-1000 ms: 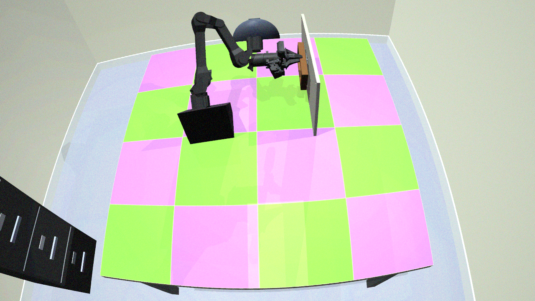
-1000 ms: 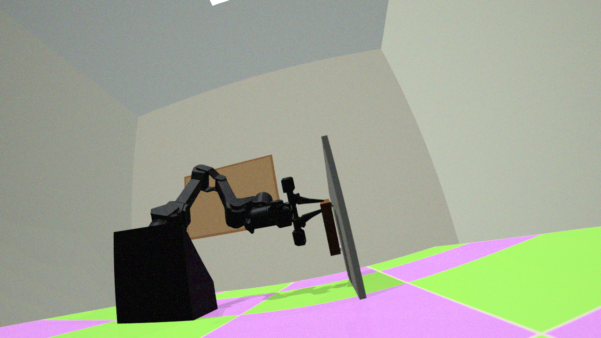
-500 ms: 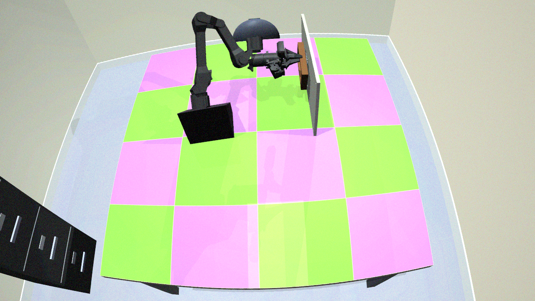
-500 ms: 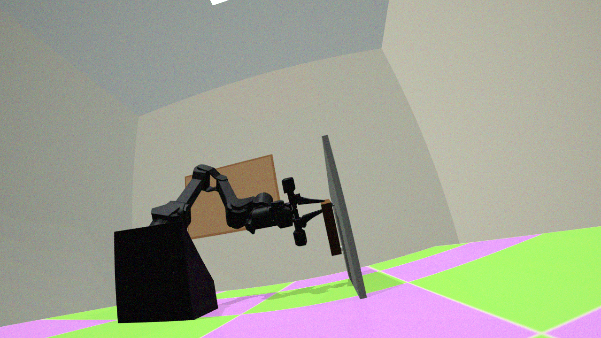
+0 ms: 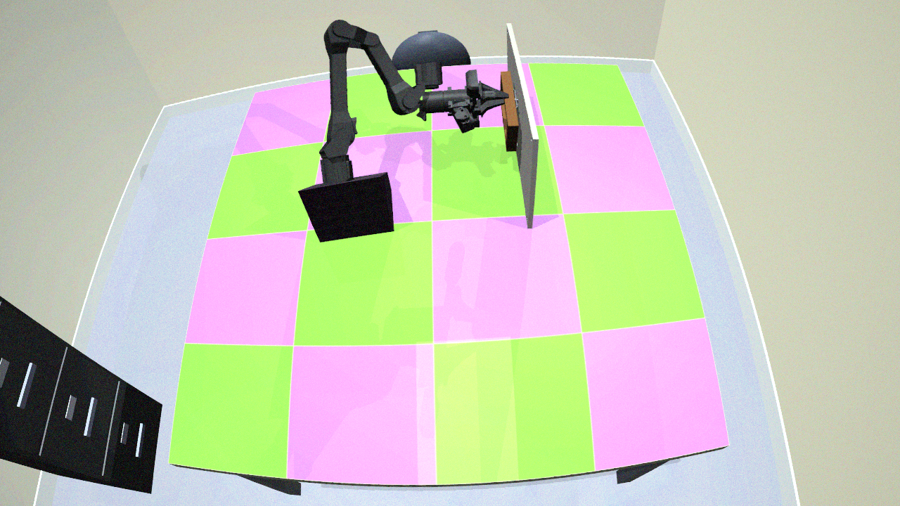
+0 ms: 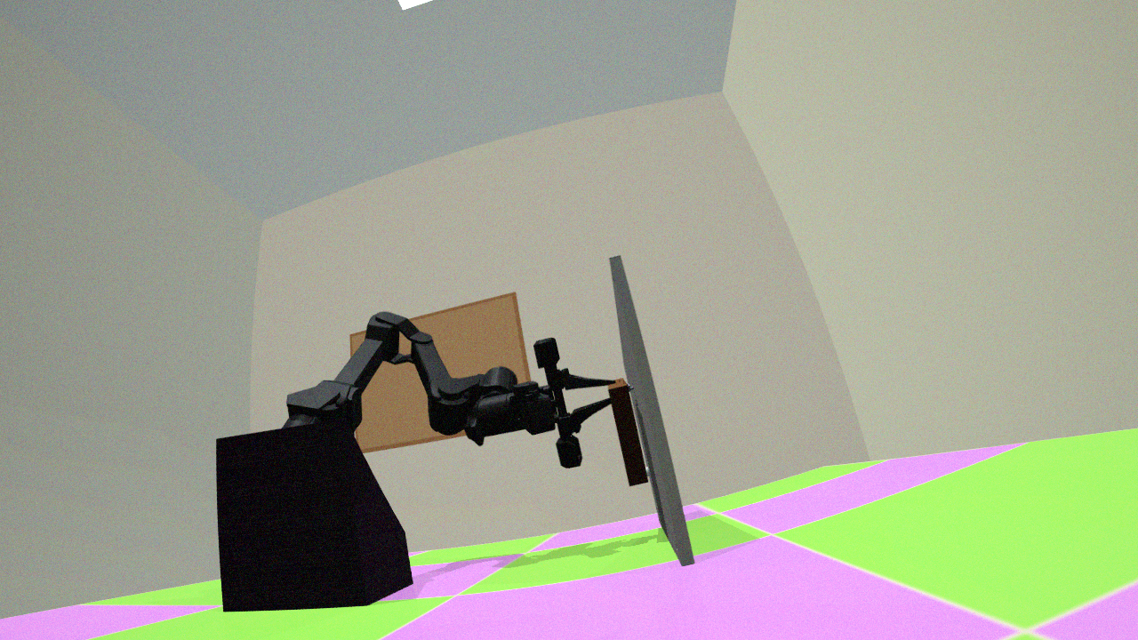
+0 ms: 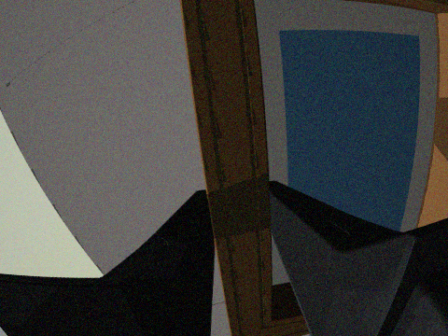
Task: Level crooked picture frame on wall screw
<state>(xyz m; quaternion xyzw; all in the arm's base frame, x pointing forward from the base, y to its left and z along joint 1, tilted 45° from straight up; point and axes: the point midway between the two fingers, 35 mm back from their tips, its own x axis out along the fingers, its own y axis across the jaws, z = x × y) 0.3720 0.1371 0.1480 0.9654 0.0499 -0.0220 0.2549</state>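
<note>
The picture frame lies 5 cm below my gripper tip, 1 cm to the left of it and 1 cm ahead of it. Round my gripper tip: wall panel (7 cm below, 2 cm ahead).
</note>
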